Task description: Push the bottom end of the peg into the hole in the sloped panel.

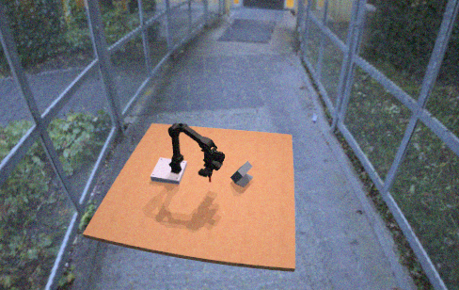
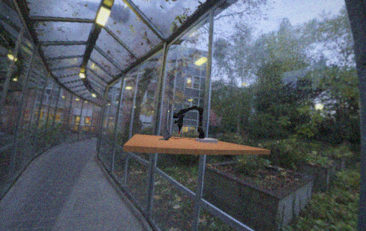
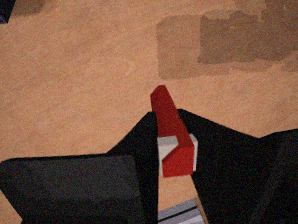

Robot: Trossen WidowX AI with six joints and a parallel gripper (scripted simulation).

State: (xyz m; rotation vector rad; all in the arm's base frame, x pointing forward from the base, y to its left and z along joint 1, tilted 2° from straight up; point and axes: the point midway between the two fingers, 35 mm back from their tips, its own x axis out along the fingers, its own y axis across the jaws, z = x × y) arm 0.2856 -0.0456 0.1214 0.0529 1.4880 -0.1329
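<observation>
Now: the grey sloped panel 170 mm to the left of my gripper tip, 160 mm ahead of it and 50 mm below it. The rest, counted from my gripper tip: red peg: 20 mm above.
</observation>
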